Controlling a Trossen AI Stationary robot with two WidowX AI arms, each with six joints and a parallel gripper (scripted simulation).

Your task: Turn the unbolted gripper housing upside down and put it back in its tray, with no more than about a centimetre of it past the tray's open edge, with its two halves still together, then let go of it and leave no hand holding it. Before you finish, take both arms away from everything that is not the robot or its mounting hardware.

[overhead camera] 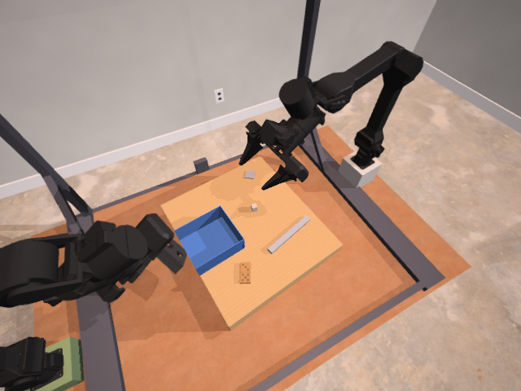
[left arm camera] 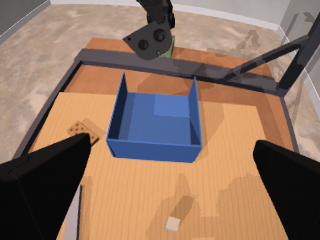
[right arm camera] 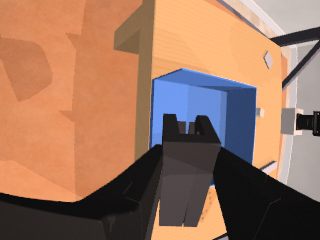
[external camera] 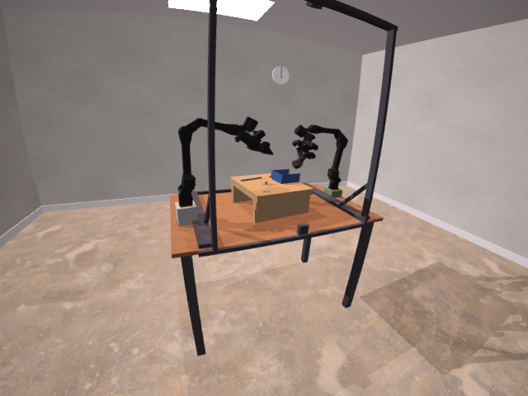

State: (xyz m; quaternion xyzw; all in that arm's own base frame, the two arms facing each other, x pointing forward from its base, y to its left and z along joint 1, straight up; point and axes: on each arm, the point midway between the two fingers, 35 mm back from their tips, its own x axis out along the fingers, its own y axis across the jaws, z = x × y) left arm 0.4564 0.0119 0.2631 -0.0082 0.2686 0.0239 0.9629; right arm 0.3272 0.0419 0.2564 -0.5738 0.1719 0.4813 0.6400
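The gripper housing lies 30 mm to the left of my right hand and 50 mm below it. The rest, counted from my right hand: wooden platform (10 mm behind, 250 mm to the left, 210 mm below); blue tray (10 mm behind, 160 mm to the left, 130 mm below); small cube (40 mm behind, 290 mm to the left, 140 mm below).
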